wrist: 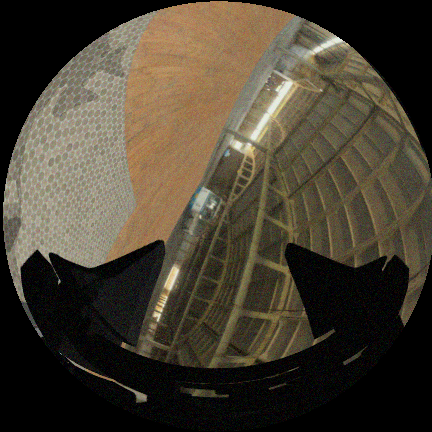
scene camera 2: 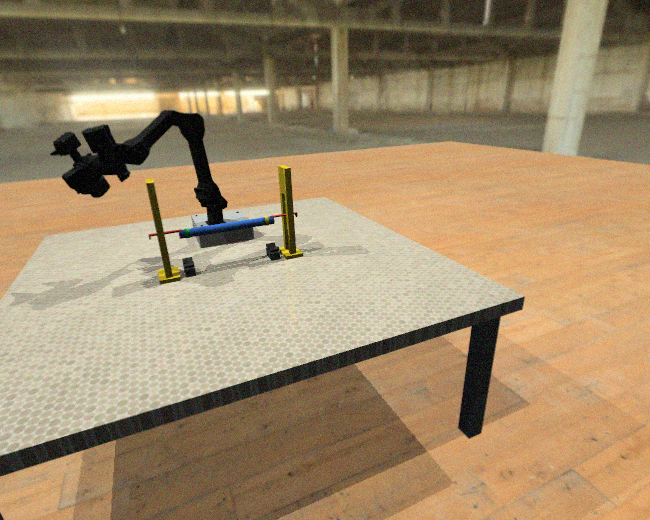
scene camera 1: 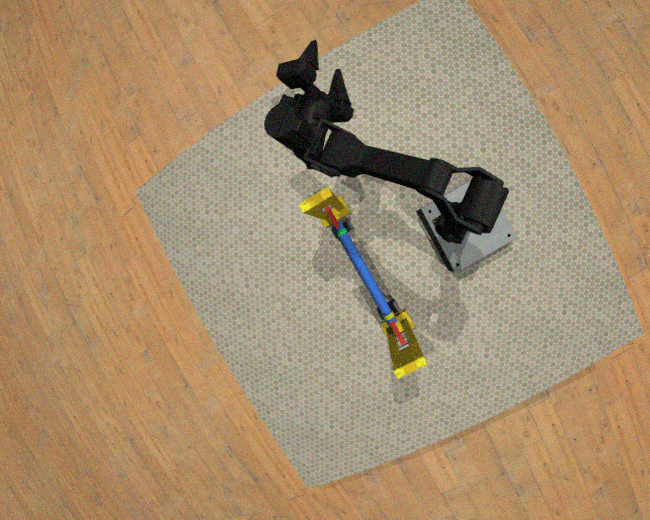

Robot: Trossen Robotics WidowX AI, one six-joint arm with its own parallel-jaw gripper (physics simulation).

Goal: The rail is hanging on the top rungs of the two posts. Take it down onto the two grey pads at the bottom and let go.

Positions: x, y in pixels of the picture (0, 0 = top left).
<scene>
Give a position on a yellow post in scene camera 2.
168, 274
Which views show my gripper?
The wrist view, scene camera 2 and scene camera 1: all of them.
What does my gripper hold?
Nothing.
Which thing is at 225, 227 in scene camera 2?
A blue rail.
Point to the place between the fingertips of my gripper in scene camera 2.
At 61, 167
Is my gripper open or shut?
Open.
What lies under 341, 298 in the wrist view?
My gripper.
</scene>
